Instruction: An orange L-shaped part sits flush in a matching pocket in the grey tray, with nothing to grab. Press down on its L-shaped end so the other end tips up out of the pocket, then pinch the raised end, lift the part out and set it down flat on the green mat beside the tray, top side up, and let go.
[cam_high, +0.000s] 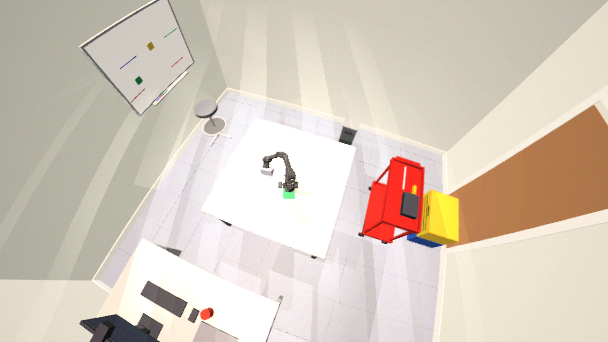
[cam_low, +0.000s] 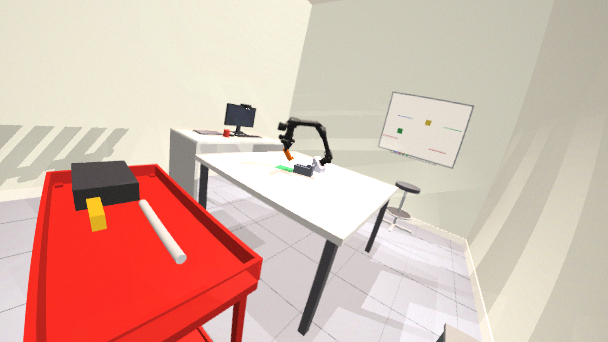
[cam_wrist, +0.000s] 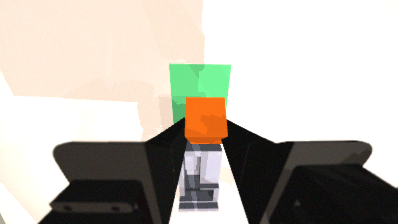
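The green mat is 10 mm behind my gripper tip, 20 mm to the left of it and 160 mm below it. Also, from my gripper tip: orange L-shaped part (20 mm behind, 20 mm to the left, 30 mm below).
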